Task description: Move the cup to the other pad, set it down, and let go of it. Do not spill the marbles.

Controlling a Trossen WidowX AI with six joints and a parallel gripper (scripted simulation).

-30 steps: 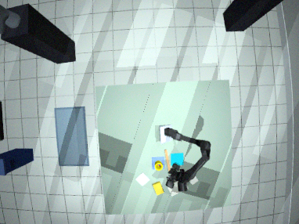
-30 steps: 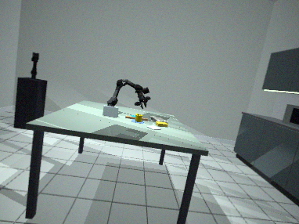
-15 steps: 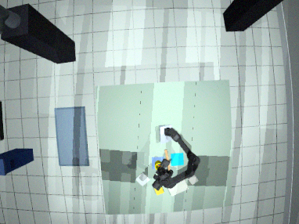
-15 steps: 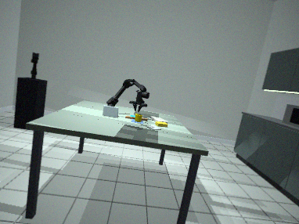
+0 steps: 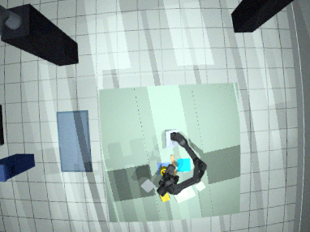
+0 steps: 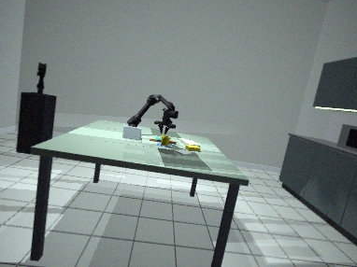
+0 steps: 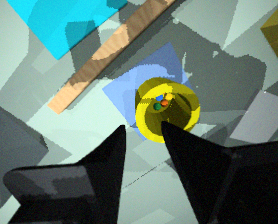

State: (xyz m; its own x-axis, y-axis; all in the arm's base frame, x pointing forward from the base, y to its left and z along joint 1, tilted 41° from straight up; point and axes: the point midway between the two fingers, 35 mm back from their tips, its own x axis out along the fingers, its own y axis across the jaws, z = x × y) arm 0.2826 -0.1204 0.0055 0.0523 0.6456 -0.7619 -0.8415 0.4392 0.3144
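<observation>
The yellow cup lies 50 mm below my gripper tip, 20 mm to the right of it and 20 mm ahead of it. From my gripper tip the other things lie so: cyan pad (170 mm to the left, 100 mm below, 10 mm ahead); then wooden strip (90 mm below, 80 mm to the left, 10 mm ahead).
</observation>
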